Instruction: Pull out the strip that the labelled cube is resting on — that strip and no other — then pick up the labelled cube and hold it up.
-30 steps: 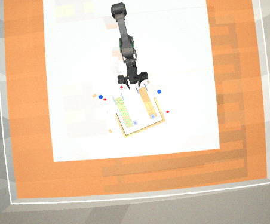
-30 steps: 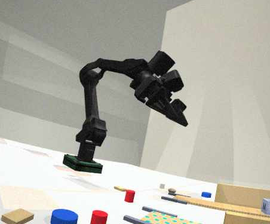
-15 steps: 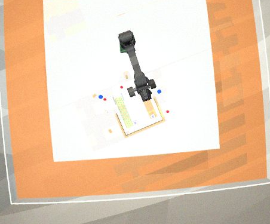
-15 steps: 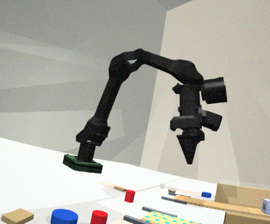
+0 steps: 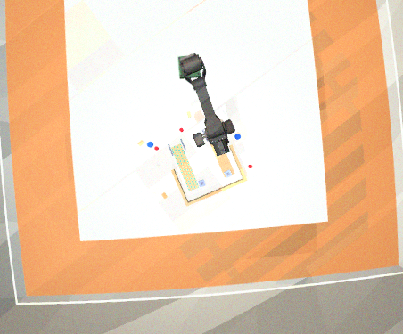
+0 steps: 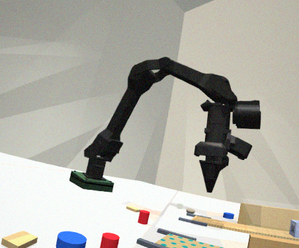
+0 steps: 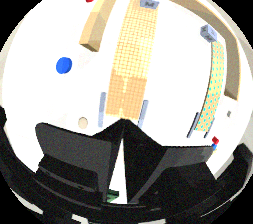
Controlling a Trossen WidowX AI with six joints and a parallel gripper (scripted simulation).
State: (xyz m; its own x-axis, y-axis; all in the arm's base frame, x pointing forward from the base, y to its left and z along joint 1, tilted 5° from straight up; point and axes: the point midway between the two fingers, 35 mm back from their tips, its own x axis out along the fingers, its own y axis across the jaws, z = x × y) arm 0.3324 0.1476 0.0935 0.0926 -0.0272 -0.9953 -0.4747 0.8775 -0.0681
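The tan gridded strip is 80 mm ahead of my gripper tip, 50 mm to the left of it and 70 mm below it.
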